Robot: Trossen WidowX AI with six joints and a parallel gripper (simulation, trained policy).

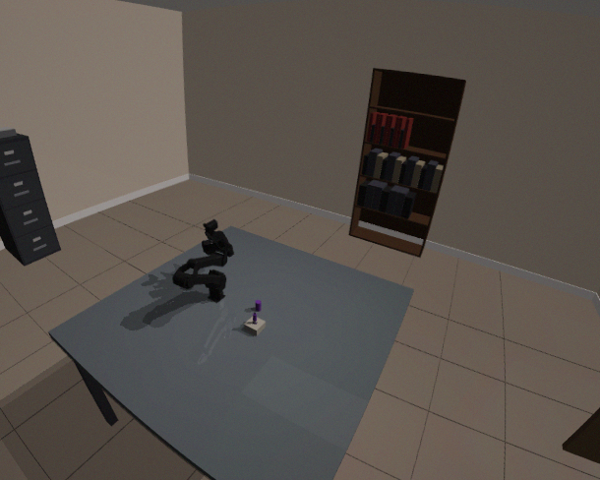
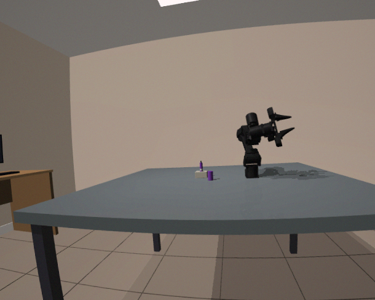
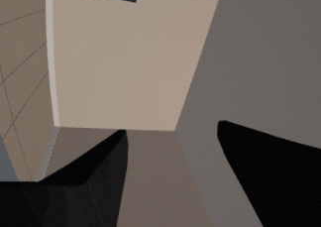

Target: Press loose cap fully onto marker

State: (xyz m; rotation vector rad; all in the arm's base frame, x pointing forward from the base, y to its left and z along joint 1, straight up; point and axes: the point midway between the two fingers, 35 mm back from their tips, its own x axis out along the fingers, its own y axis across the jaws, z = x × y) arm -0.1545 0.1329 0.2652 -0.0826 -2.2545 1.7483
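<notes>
Now: gripper tip 410 mm short of the purple cap, 90 mm to the left of it and 250 mm above it. From my gripper tip the other things lie so: pale holder block (470 mm ahead, 210 mm to the right, 250 mm below).
</notes>
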